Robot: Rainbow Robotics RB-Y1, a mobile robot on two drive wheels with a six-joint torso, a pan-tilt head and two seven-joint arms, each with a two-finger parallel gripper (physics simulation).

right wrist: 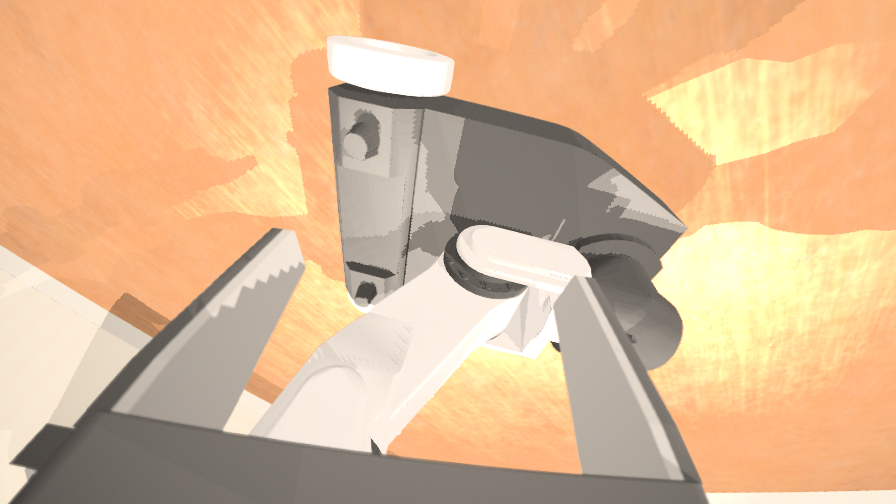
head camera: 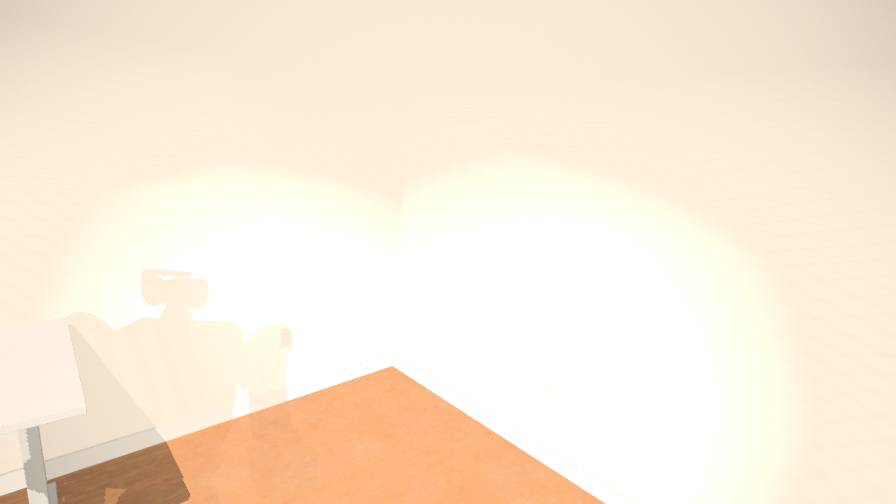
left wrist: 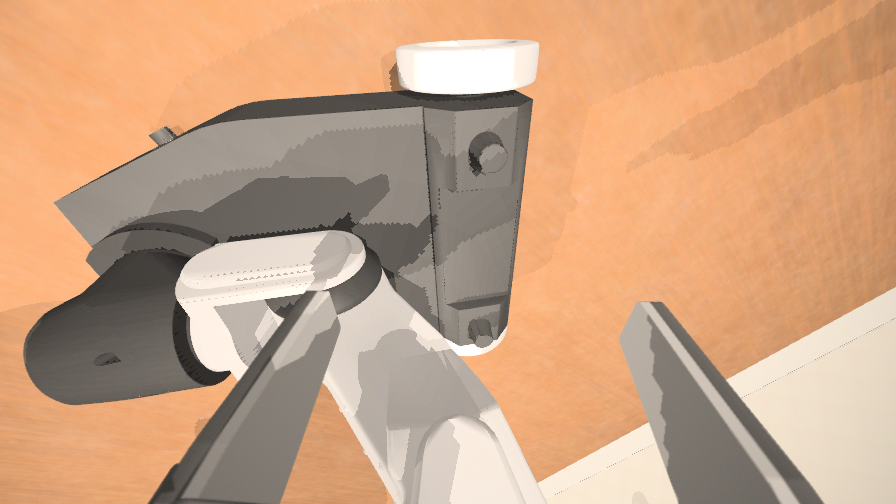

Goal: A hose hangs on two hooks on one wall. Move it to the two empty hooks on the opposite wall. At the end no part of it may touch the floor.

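Observation:
No hose and no hooks are in any view. The head camera faces a bare room corner (head camera: 395,263) where two cream walls meet above the orange floor (head camera: 375,445). My left gripper (left wrist: 482,313) is open and empty, pointing down at the floor past my own base. My right gripper (right wrist: 432,263) is open and empty too, also pointing down at the floor.
A white table (head camera: 34,376) with a thin leg stands at the far left against the wall. My own shadow (head camera: 181,338) falls on the left wall. My grey base and a wheel (left wrist: 325,181) fill the wrist views. A wall's foot (left wrist: 783,407) runs close to my base.

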